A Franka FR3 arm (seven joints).
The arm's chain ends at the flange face. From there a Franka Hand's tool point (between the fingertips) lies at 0.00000 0.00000 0.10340 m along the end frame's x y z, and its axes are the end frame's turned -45 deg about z.
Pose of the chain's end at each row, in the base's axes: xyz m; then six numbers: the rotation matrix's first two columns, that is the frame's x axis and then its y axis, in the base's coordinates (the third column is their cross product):
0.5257, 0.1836, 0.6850, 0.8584, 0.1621, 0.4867, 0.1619, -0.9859, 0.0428
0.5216, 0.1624, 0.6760, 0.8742, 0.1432, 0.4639, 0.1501, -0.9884, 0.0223
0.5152, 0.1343, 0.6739, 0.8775, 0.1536, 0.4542, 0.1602, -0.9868, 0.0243
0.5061, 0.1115, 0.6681, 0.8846, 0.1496, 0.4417, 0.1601, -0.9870, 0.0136
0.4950, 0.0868, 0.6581, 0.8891, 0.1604, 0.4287, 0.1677, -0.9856, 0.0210
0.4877, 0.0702, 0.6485, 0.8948, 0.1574, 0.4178, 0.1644, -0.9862, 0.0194
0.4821, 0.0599, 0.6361, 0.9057, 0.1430, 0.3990, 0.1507, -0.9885, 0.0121
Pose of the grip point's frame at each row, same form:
0.5760, 0.1879, 0.5948, 0.4925, 0.8118, 0.3139, 0.7215, -0.5825, 0.3744
0.5693, 0.1676, 0.5844, 0.5120, 0.8002, 0.3123, 0.7243, -0.5976, 0.3438
0.5619, 0.1396, 0.5818, 0.5072, 0.8064, 0.3040, 0.7338, -0.5892, 0.3384
0.5514, 0.1176, 0.5753, 0.5123, 0.8037, 0.3027, 0.7387, -0.5921, 0.3219
0.5390, 0.0923, 0.5647, 0.5101, 0.8103, 0.2883, 0.7473, -0.5835, 0.3180
0.5306, 0.0755, 0.5546, 0.5165, 0.8086, 0.2817, 0.7490, -0.5861, 0.3091
0.5231, 0.0650, 0.5413, 0.5339, 0.8001, 0.2736, 0.7470, -0.5979, 0.2907

